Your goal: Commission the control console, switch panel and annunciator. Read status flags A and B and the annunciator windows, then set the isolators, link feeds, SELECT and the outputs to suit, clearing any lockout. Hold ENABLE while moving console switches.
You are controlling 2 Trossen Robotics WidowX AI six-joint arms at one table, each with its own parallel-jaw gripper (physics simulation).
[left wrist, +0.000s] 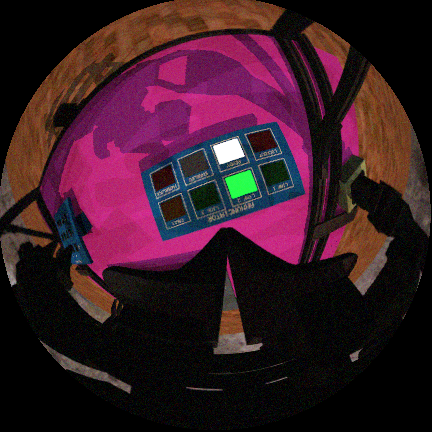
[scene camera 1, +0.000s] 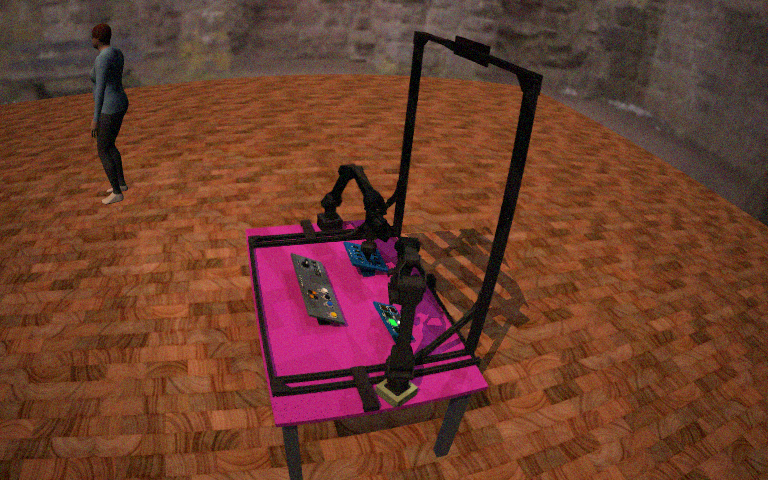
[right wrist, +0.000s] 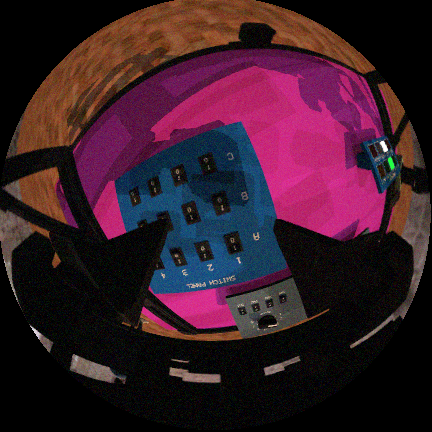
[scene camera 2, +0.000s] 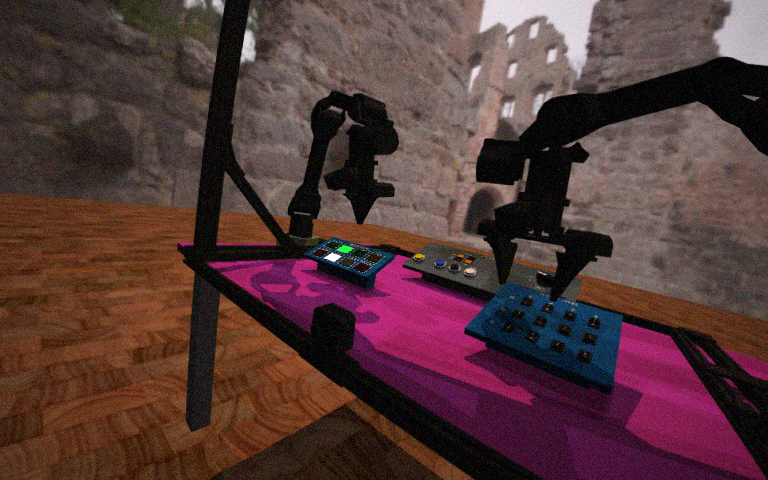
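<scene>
The annunciator shows LINK 2 lit green and READY lit white; its other windows are dark. My left gripper is shut and empty, above the annunciator. The blue switch panel has rows A, B and C of small rockers. My right gripper is open and empty, over the switch panel; its finger hides some rockers in the right wrist view. The grey console has coloured buttons and a black dial; its flags are too small to read.
The magenta table has a black rail frame along its edges. A tall black gantry stands at one side. A black block sits on the near rail in scene camera 2. A person stands away from the table.
</scene>
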